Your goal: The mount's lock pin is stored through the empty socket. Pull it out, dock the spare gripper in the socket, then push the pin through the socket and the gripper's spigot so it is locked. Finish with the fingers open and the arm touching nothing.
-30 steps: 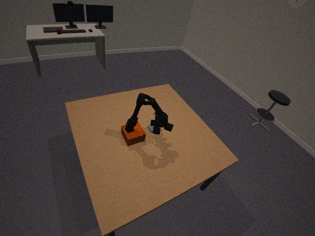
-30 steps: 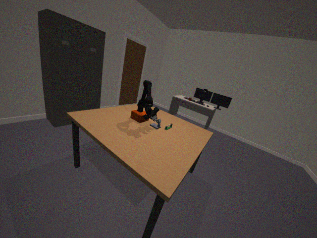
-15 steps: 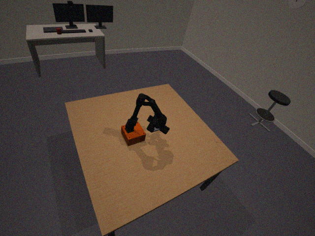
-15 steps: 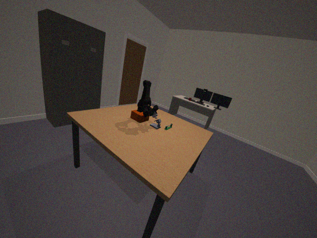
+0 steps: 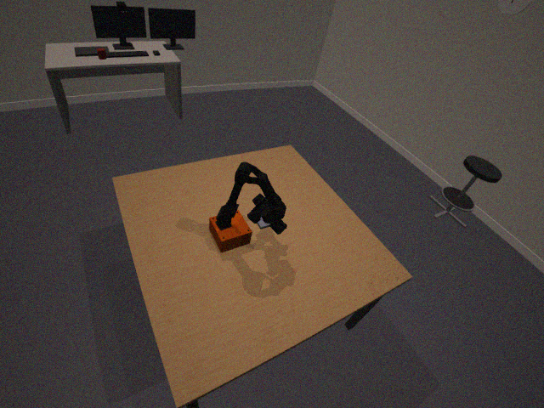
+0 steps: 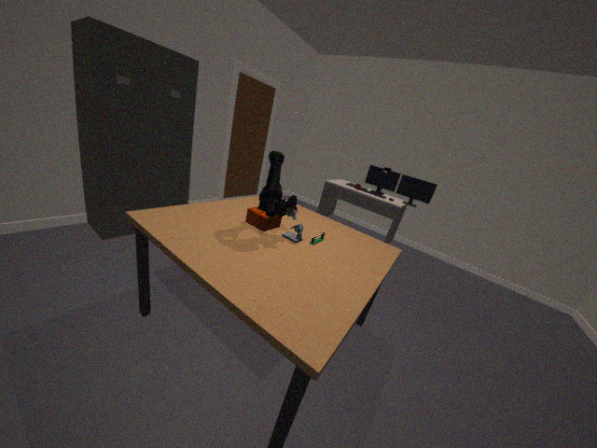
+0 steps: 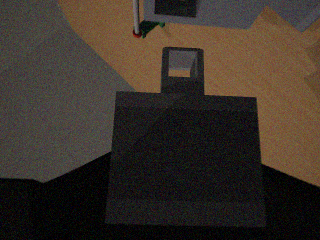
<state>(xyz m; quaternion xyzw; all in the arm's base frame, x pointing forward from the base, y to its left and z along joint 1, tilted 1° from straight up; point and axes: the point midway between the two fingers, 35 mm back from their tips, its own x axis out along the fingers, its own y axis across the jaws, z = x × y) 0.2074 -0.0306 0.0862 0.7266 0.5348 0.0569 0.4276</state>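
Now: the green holder 17 cm ahead of my gripper tip, 14 cm below it and 9 cm to the left of it. From my gripper tip the other things lie so: spare gripper: 2 cm to the right; grey mount: 11 cm below, 6 cm ahead, 2 cm to the right.
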